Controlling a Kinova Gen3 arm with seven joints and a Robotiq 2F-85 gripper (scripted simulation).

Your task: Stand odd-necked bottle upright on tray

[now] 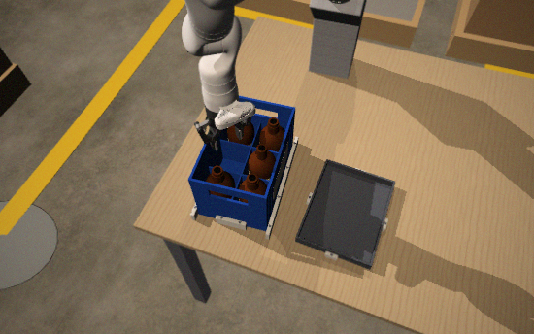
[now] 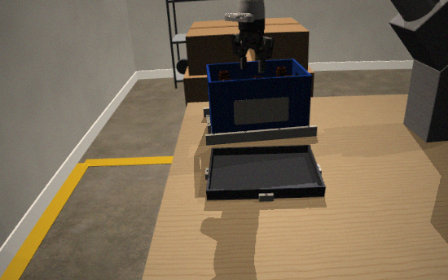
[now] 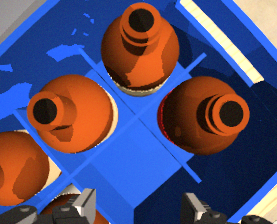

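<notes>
Right now my hand is 90 mm above the blue crate, 40 mm to the right of it and 10 mm past it. From my hand the other things lie so: dark grey tray 320 mm to the left, 160 mm below, 70 mm behind.
</notes>
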